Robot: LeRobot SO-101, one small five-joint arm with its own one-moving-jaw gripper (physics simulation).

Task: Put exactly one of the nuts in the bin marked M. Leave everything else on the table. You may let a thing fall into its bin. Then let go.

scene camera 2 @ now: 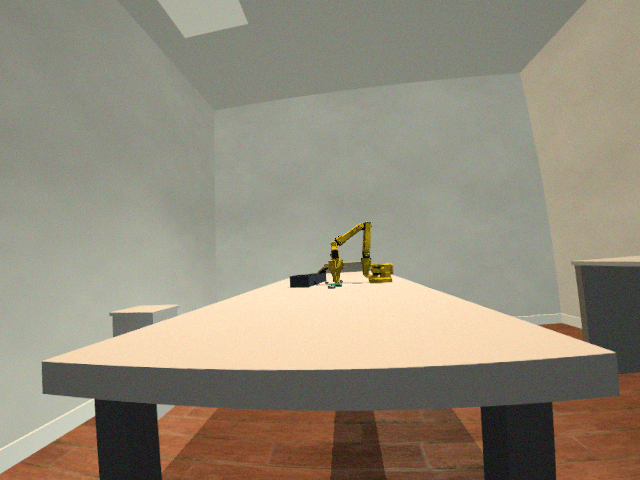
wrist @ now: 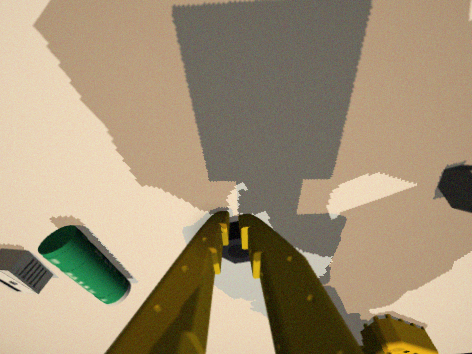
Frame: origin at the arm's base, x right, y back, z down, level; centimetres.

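Seen in the pictures: end effector, tool point: (wrist: 228, 223); arm's base, origin of the base link: (scene camera 2: 375, 282).
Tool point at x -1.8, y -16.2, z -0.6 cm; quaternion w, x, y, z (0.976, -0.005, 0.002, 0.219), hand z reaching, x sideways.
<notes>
Pixels of each thing's top centre, then the offset from my tool point to it. "pt": a spot on its surface instead. Level surfaces: height alone.
- dark hexagonal nut, middle of its top: (wrist: 239, 251) dy +1.4, dx -0.3, dz -0.3 cm
- dark bin, middle of its top: (scene camera 2: 309, 273) dy -12.4, dx +9.3, dz -4.1 cm
- green battery, middle of its top: (wrist: 83, 285) (scene camera 2: 335, 283) dy +0.1, dx -7.6, dz -0.9 cm
- white block, middle of its top: (wrist: 10, 282) dy -1.3, dx -12.1, dz -0.5 cm
- dark hexagonal end, surface spot: (wrist: 457, 187) pt dy +1.6, dx +7.1, dz +0.0 cm
- pale table, its level: dz +0.6 cm
A dark hexagonal nut (wrist: 237, 252) shows below and between the jaw tips in the wrist view, partly hidden by both jaws. My gripper (wrist: 234, 217) (scene camera 2: 337, 282) points down close to the table; its jaws are shut with a narrow slit between the tips, and nothing is held. The slit is narrower than the nut, which lies beyond the tips. A dark bin (scene camera 2: 299, 281) stands left of the gripper in the scene view; its letter cannot be read. The nut cannot be made out in the scene view.
A green battery (wrist: 85, 265) (scene camera 2: 337, 284) lies left of the jaws in the wrist view, with a grey and white block (wrist: 25, 270) beside it. A dark hexagonal end (wrist: 457, 187) of another object shows at the right edge. All lie on the pale table (scene camera 2: 330, 330).
</notes>
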